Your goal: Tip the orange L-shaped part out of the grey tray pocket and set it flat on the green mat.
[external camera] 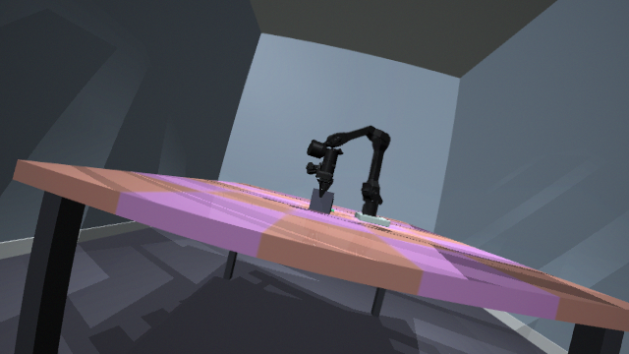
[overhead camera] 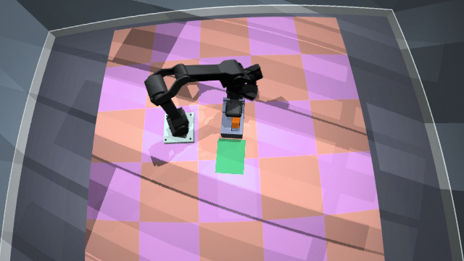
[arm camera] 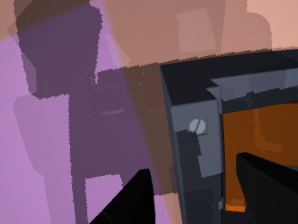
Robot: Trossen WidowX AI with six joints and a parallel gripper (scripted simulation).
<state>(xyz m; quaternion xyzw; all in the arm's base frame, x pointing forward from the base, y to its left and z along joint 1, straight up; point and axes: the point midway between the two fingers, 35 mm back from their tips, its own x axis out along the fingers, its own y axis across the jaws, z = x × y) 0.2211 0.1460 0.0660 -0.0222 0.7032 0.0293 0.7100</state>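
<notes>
Now: gripper tip 5 cm to the left of the orange L-shaped part and 1 cm above it. Round my gripper tip: green mat 1 cm ahead, 22 cm to the right, 7 cm below.
</notes>
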